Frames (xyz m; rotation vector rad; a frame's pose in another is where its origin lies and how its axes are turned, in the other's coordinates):
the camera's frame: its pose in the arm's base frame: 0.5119 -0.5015 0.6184 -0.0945 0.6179 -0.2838
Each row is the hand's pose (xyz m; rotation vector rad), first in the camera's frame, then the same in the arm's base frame.
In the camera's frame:
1: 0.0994 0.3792 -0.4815 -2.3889 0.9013 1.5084
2: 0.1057 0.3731 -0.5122 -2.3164 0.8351 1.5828
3: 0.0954 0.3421 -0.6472 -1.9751 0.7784 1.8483
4: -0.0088 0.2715 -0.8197 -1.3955 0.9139 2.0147
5: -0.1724 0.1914 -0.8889 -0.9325 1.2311 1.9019
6: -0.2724 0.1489 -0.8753 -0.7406 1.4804 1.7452
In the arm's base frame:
1: 0.3970 -0.1689 0.1069 -1.7452 1.3824 2.1468
2: 0.3826 -0.1766 0.0795 -1.6521 1.3188 2.1780
3: 0.2886 -0.2037 -0.0191 -1.2366 1.2578 2.2813
4: 0.0904 -0.2415 -0.0890 -0.6214 1.3884 2.2228
5: -0.0960 -0.2710 -0.0403 -0.1784 1.7097 1.9686
6: -0.1758 -0.2826 0.0338 -0.0061 1.9675 1.7676

